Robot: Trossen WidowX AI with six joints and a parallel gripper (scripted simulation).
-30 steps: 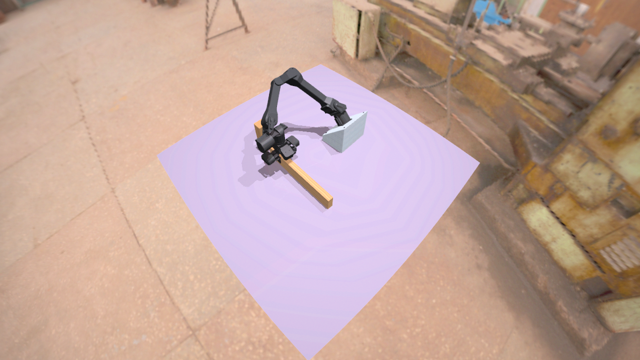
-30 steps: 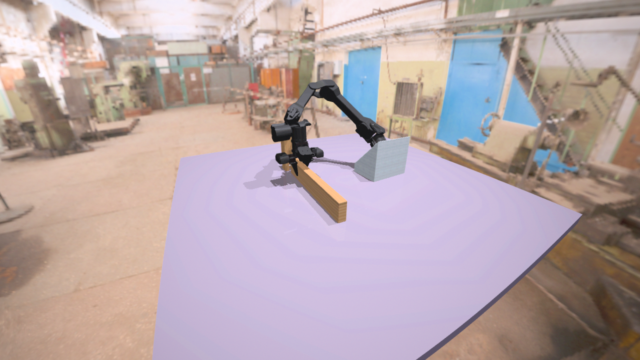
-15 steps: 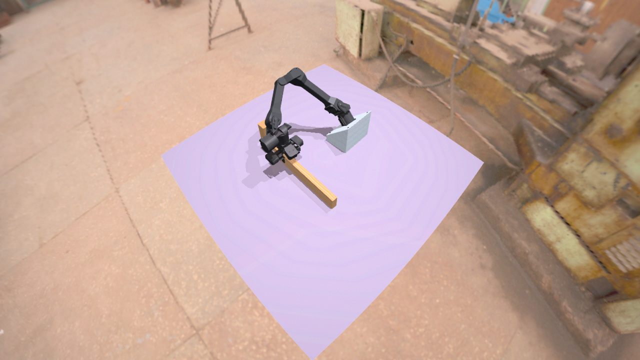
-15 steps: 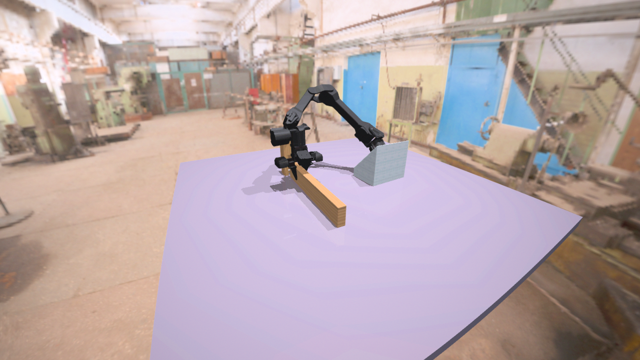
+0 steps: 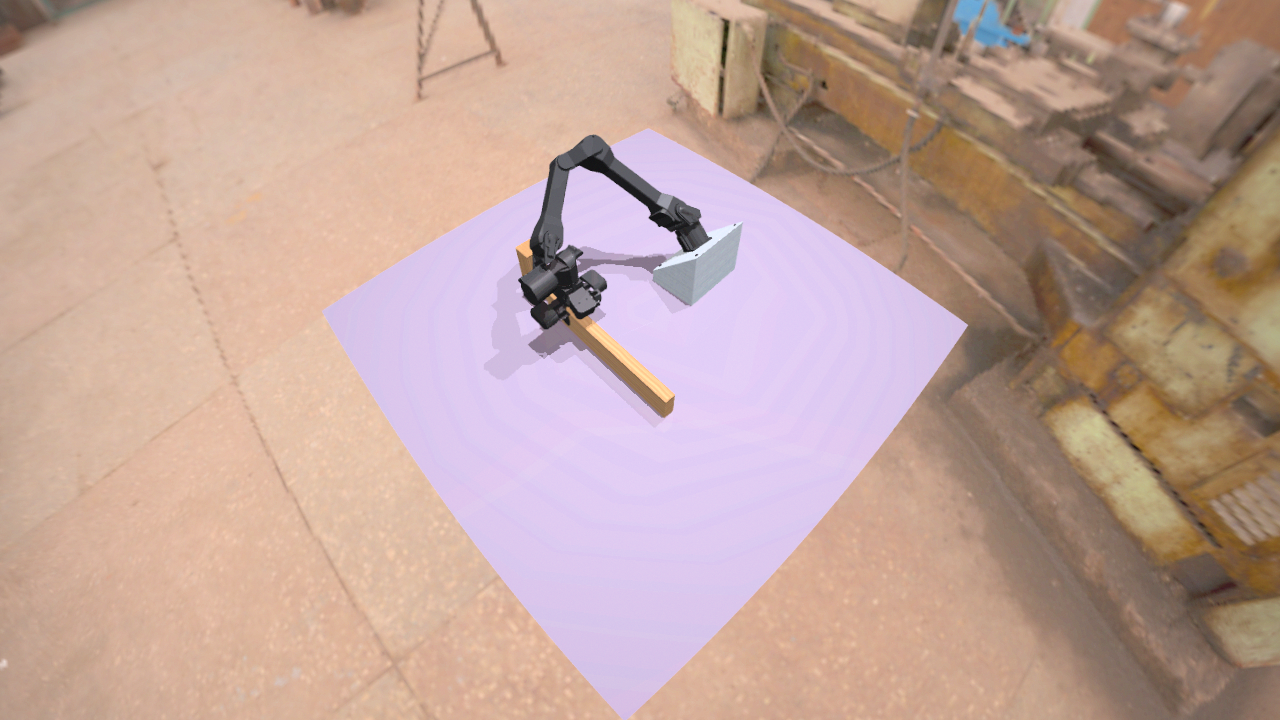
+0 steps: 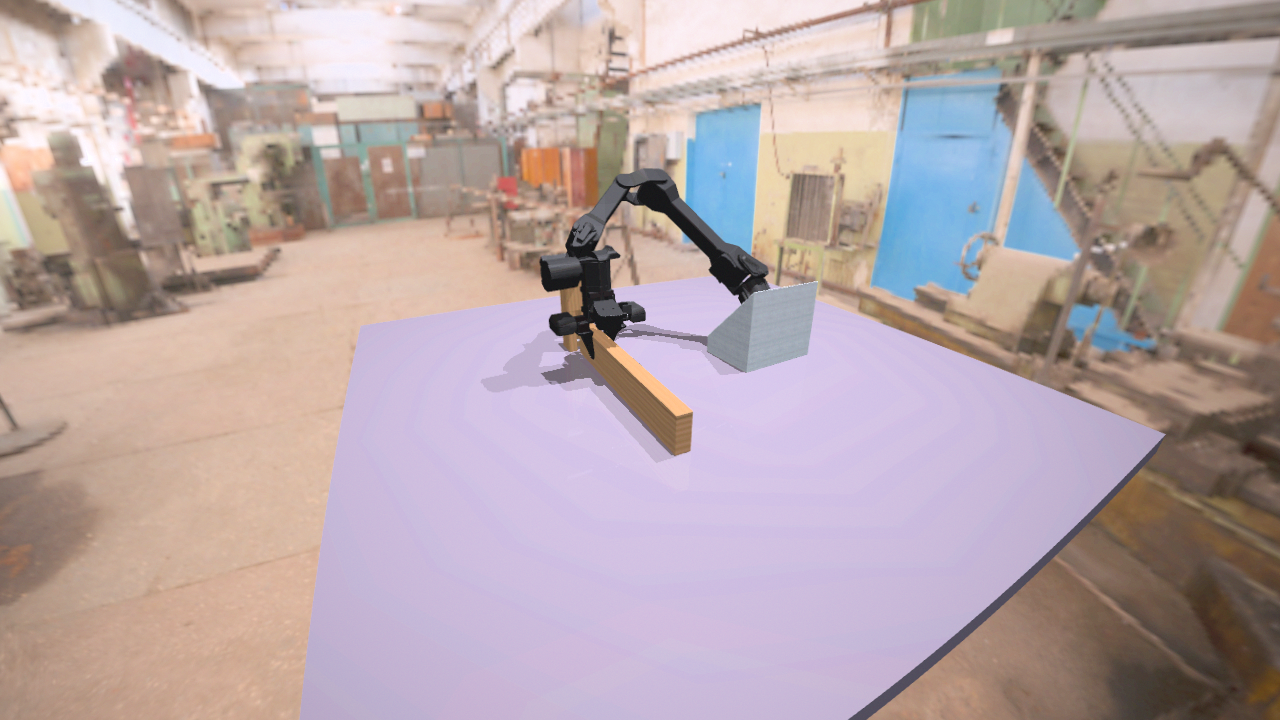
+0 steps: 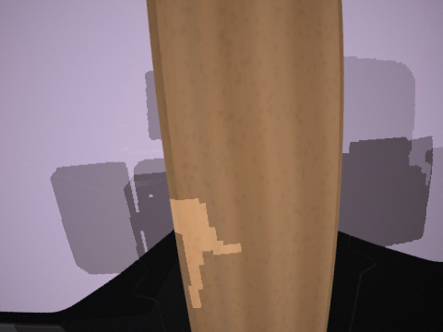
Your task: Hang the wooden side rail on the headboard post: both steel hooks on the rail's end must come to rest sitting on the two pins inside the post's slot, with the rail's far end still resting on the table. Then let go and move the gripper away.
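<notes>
The wooden headboard post lies 20 mm ahead of my gripper tip, 140 mm to the right of it and 50 mm above it.
</notes>
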